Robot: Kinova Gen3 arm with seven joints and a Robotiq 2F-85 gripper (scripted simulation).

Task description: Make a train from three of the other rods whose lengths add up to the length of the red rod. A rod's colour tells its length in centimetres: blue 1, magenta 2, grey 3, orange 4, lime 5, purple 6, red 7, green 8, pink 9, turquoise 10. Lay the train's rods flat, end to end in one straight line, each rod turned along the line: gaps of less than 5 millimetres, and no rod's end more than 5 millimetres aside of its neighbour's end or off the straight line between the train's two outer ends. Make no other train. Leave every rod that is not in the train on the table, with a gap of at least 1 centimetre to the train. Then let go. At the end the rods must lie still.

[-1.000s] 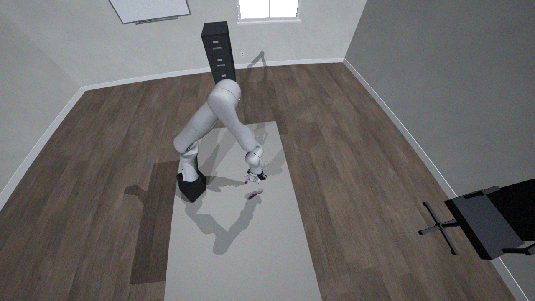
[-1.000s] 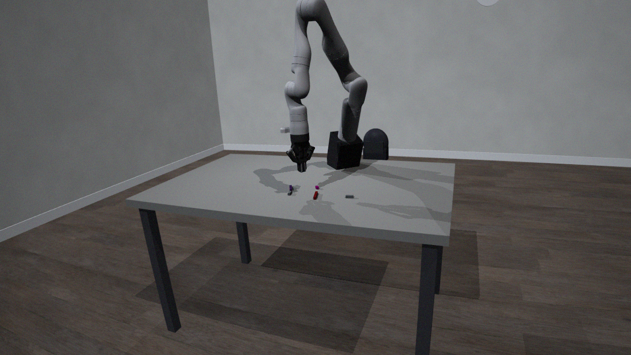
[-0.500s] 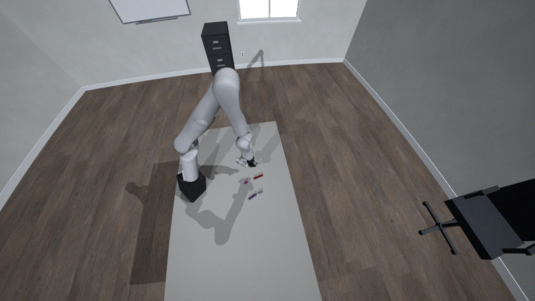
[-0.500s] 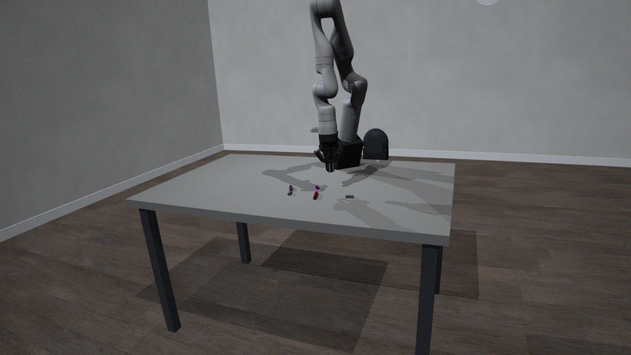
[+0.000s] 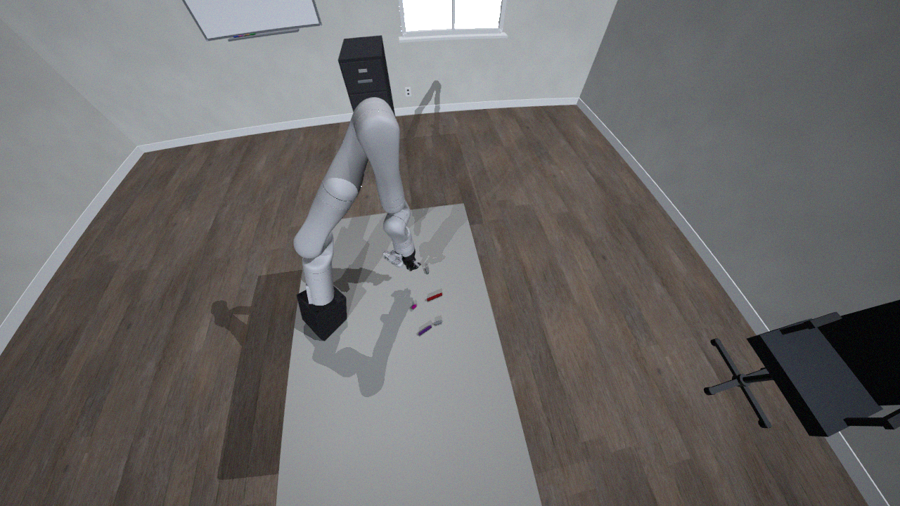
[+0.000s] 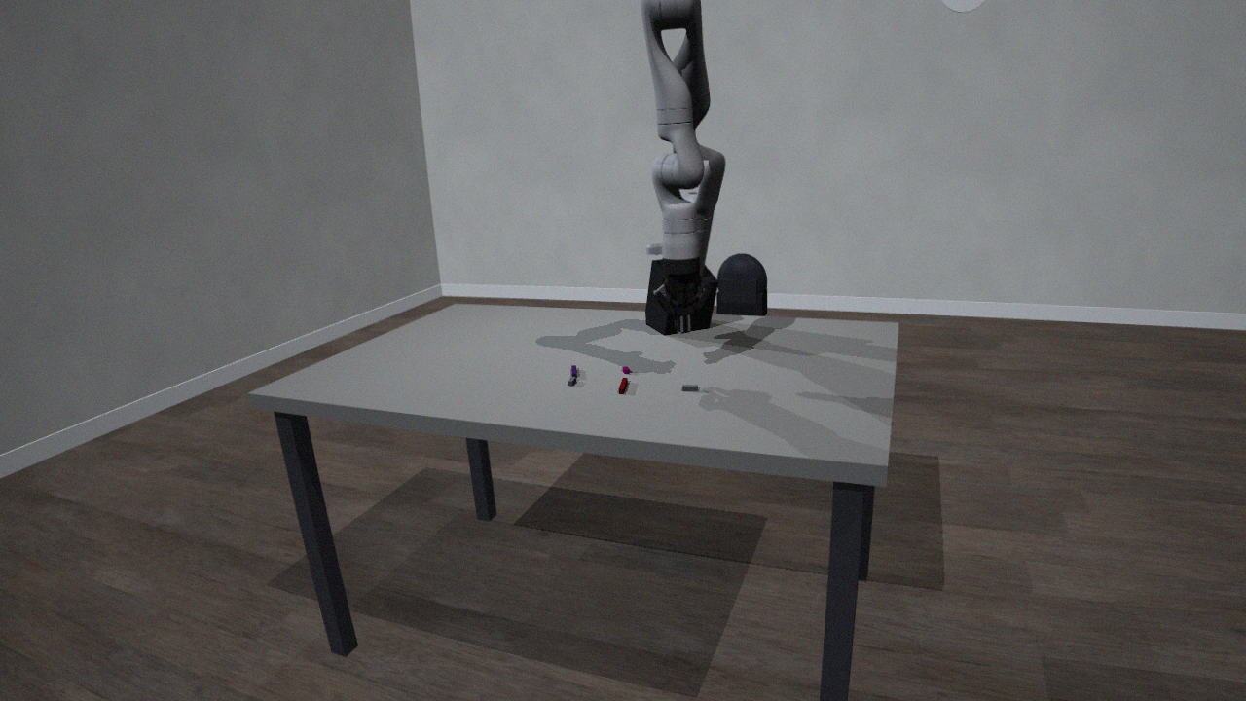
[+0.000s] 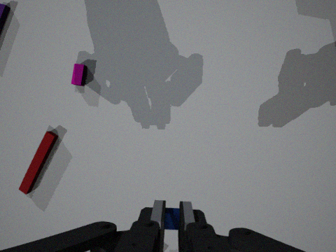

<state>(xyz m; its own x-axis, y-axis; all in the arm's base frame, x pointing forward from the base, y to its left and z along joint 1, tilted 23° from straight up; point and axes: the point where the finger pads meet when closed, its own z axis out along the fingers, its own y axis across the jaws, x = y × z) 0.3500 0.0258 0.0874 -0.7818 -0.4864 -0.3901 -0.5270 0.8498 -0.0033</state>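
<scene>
Right now my hand is 70 mm short of the red rod, 120 mm to the left of it and 120 mm above it. The rest, counted from my hand: grey rod: 50 mm ahead, 240 mm to the right, 120 mm below; then magenta rod: 30 mm behind, 130 mm to the right, 120 mm below; then blue rod: 10 mm below.
</scene>
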